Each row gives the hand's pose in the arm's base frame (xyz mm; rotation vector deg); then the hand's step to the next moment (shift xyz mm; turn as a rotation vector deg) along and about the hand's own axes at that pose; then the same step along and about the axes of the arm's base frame.
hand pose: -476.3 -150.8 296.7 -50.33 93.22 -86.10
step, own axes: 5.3 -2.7 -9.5 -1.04 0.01 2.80
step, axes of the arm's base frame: -10.9 -0.2 2.7 2.95 -0.47 -0.05
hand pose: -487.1 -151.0 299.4 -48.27 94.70 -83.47
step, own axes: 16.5 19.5 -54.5 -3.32 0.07 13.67
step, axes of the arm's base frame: -55.4 14.9 -18.2 13.54 -3.79 -0.46
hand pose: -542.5 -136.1 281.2 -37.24 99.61 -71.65
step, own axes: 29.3 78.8 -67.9 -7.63 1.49 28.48
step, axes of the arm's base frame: -67.6 36.9 -75.8 28.65 -6.85 -1.96
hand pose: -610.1 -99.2 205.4 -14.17 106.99 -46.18
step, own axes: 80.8 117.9 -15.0 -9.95 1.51 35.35
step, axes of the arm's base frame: -26.4 53.8 -130.6 35.71 -8.51 -1.86
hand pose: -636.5 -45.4 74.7 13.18 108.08 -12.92
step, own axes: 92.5 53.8 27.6 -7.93 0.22 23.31
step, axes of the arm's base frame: 10.3 48.7 -98.6 23.77 -6.42 0.10
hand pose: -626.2 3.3 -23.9 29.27 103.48 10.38
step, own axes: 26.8 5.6 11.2 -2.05 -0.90 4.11
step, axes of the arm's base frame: 6.3 15.0 -24.7 4.10 -2.25 0.23
